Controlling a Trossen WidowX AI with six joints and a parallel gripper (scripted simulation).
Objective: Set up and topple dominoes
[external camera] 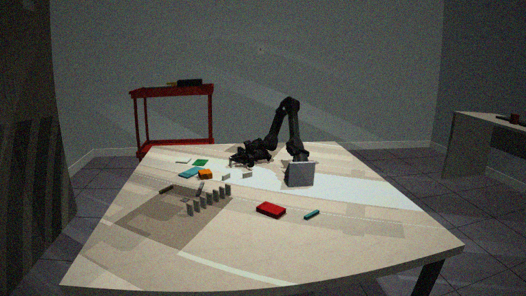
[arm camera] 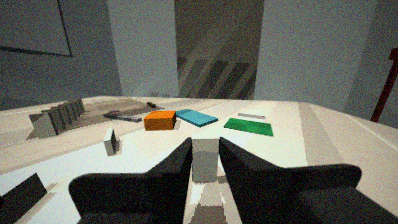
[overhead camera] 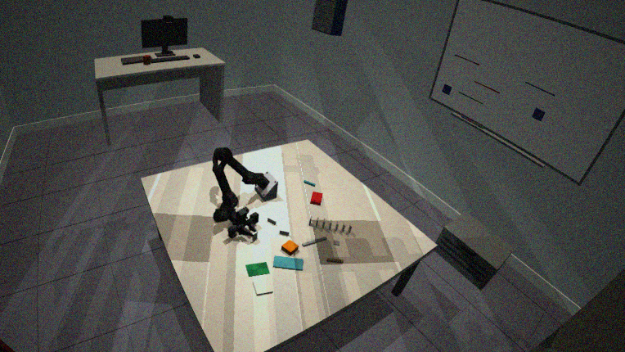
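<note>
Now: the orange block 13 cm ahead of my gripper tip, 12 cm to the left of it and 3 cm below it. From my gripper tip the other things lie so: teal card: 20 cm ahead, 6 cm to the left, 4 cm below; then white card: 26 cm ahead, 11 cm to the right, 4 cm below; then green card: 16 cm ahead, 8 cm to the right, 5 cm below.
</note>
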